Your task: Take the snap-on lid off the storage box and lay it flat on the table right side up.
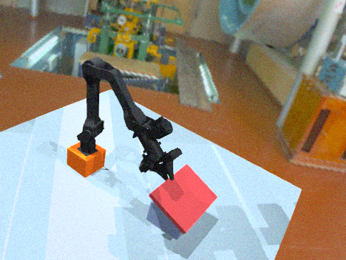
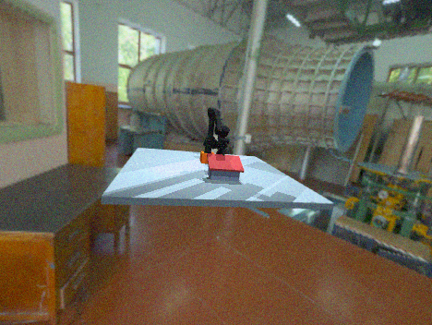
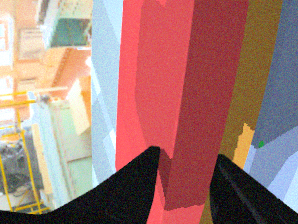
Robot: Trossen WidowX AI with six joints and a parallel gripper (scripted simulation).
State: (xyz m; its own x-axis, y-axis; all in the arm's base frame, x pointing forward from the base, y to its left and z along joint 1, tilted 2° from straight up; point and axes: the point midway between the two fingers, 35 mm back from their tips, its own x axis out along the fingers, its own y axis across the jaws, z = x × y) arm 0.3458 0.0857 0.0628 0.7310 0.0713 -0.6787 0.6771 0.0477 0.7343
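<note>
The red lid lies 80 mm ahead of my gripper tip, 20 mm below it and 10 mm to the left of it. Round my gripper tip: storage box (90 mm below, 60 mm ahead, 10 mm to the left).
</note>
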